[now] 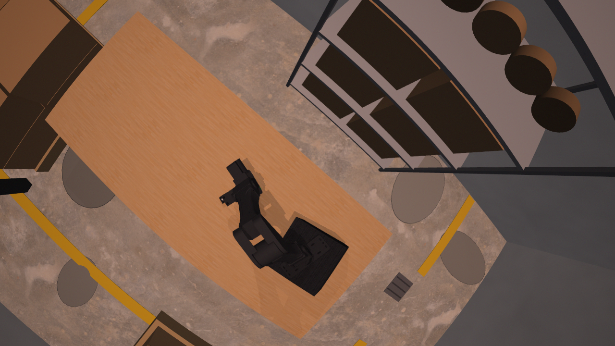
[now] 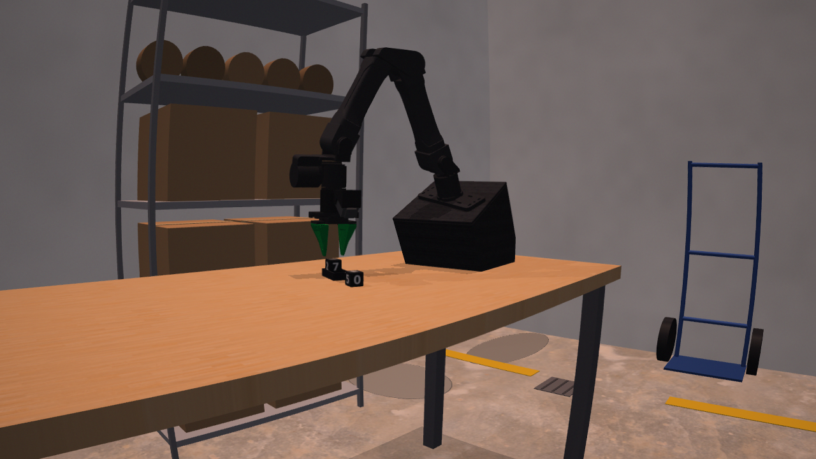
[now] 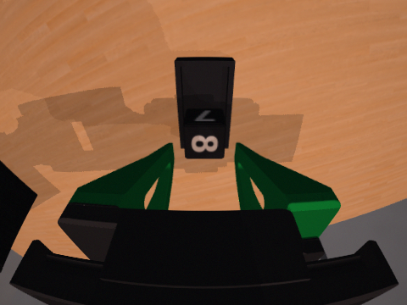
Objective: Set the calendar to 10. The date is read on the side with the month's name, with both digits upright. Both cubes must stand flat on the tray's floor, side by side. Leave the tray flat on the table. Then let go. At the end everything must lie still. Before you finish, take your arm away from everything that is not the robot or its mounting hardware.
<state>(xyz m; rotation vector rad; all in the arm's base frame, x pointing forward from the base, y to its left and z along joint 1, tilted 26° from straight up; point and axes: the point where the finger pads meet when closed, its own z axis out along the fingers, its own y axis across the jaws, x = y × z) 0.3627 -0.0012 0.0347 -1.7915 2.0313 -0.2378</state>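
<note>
The black tray is 50 mm below my hand and 20 mm to the left of it.
</note>
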